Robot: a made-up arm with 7 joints.
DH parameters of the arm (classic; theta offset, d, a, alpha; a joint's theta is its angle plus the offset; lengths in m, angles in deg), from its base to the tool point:
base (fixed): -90 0.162 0 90
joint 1: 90 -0.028 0.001 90
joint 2: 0 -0.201 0.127 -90
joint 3: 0 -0.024 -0.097 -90
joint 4: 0 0.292 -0.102 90
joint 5: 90 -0.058 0.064 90
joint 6: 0 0.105 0.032 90
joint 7: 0 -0.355 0.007 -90
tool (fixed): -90 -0.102 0 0
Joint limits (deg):
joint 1: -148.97..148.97
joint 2: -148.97..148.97
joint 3: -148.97..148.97
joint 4: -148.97..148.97
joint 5: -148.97..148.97
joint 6: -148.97..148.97
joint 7: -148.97..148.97
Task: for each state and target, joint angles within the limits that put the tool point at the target. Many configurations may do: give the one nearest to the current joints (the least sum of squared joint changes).
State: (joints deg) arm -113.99 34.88 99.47 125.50 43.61 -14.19 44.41
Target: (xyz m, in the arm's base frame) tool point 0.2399 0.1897 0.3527
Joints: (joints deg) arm -112.59 33.05 134.59 119.81 42.66 8.46 36.33
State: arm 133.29 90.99 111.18 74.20 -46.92 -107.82 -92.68
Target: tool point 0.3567 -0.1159 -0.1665
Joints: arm 148.97 83.80 94.72 56.98 -57.69 -85.20 -94.25
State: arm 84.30 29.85 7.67 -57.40 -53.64 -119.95 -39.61
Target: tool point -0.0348 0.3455 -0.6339
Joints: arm 82.99 27.39 -0.21 -54.59 -27.45 -116.39 -37.86
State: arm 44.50 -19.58 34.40 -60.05 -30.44 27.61 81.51
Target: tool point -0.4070 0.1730 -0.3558
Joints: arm 52.50 -53.34 36.49 -54.09 -0.89 -19.61 84.76
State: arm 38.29 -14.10 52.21 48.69 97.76 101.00 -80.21
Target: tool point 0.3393 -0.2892 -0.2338
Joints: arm 75.27 4.22 47.90 40.82 113.26 123.39 -94.52
